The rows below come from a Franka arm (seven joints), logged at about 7 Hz.
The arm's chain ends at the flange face. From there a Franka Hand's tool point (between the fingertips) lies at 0.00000 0.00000 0.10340 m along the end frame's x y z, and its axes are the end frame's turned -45 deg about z.
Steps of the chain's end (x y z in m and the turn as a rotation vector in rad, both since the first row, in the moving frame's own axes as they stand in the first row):
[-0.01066, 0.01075, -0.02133, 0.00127, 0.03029, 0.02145]
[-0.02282, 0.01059, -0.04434, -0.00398, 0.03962, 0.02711]
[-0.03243, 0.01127, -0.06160, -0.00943, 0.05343, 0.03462]
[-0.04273, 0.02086, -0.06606, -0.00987, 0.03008, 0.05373]
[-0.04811, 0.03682, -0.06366, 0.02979, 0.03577, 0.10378]
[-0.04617, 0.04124, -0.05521, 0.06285, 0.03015, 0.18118]
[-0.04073, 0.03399, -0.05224, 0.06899, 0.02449, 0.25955]
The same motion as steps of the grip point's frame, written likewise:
[-0.01285, 0.00221, -0.02138, -0.02052, 0.02232, 0.02145]
[-0.02106, -0.00543, -0.04442, -0.03083, 0.02520, 0.02711]
[-0.02777, -0.01031, -0.06175, -0.04445, 0.03111, 0.03462]
[-0.04357, -0.01251, -0.06611, -0.02825, 0.01429, 0.05373]
[-0.05529, -0.00730, -0.06377, -0.00423, 0.04636, 0.10378]
[-0.05484, -0.00525, -0.05546, 0.02312, 0.06576, 0.18118]
[-0.04566, -0.00710, -0.05252, 0.03147, 0.06610, 0.25955]

